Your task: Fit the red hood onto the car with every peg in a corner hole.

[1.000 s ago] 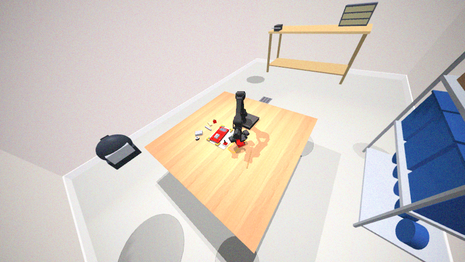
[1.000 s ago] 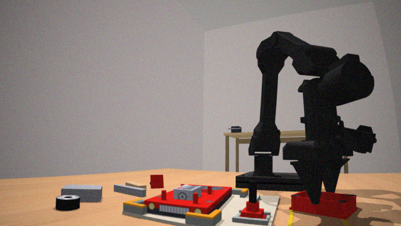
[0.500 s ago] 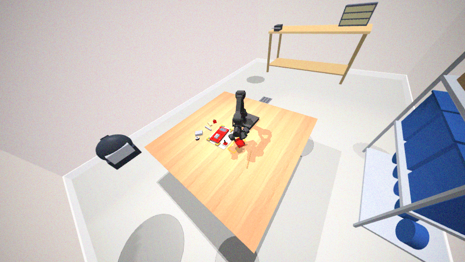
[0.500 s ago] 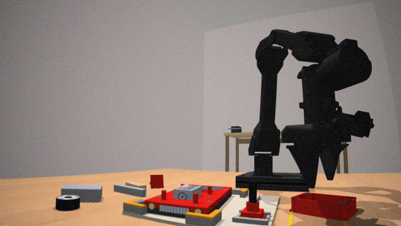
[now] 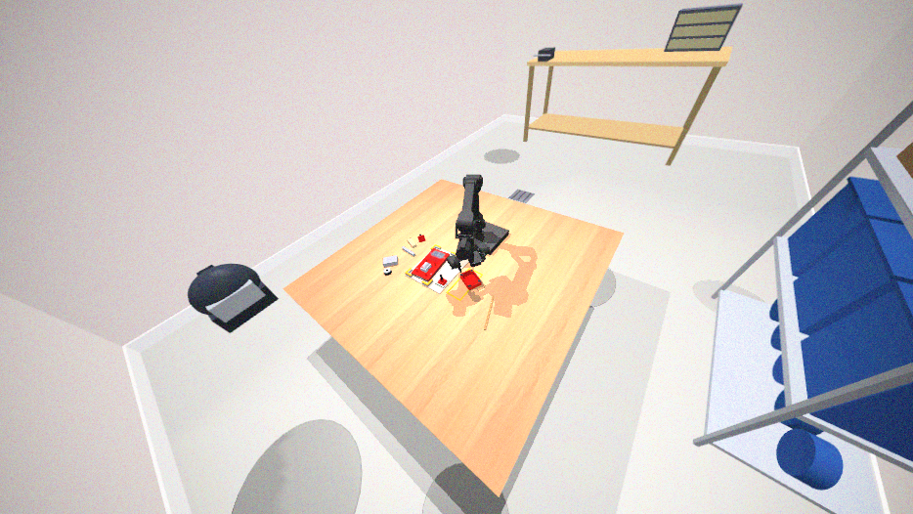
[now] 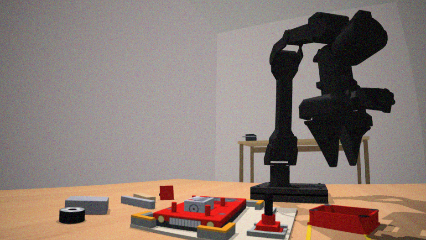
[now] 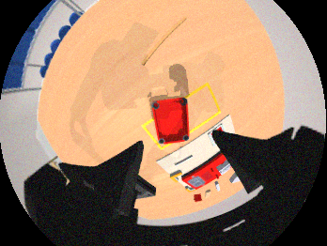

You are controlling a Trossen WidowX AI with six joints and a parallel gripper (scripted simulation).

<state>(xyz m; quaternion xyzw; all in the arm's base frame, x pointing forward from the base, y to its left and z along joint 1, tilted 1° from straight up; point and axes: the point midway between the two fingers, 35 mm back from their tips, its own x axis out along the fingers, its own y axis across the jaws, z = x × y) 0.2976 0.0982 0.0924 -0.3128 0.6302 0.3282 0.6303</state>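
My gripper tip is now 90 mm above the red hood. Also, from my gripper tip: grey engine block 30 mm ahead, 230 mm to the right, 70 mm below; black wheel 120 mm ahead, 430 mm to the right, 90 mm below.
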